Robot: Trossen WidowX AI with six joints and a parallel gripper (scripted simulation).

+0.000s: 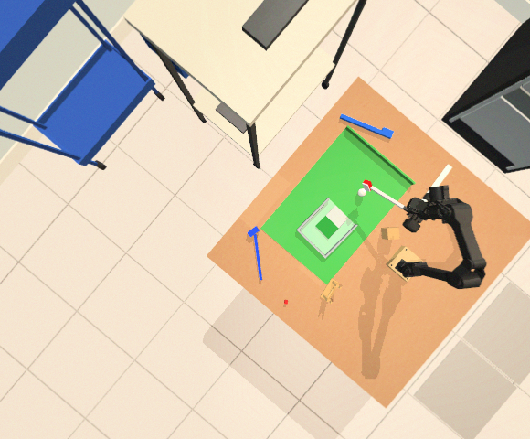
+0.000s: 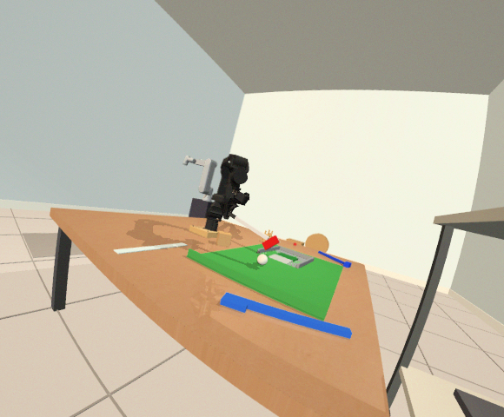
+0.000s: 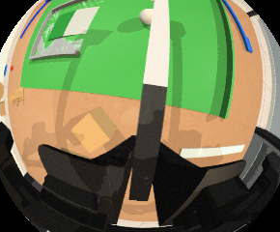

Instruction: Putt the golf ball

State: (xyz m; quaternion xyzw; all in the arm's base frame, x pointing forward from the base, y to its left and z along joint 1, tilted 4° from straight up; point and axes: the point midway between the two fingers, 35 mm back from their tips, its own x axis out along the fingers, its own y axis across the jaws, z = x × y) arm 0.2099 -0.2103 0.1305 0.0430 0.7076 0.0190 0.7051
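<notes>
My gripper tip is 110 mm above the wooden block, 100 mm to the right of it and 40 mm past it. From my gripper tip the other things lie so: white strip (260 mm to the right, 140 mm below, 110 mm behind); red putter (120 mm ahead); white golf ball (210 mm ahead, 120 mm below, 10 mm to the left).
</notes>
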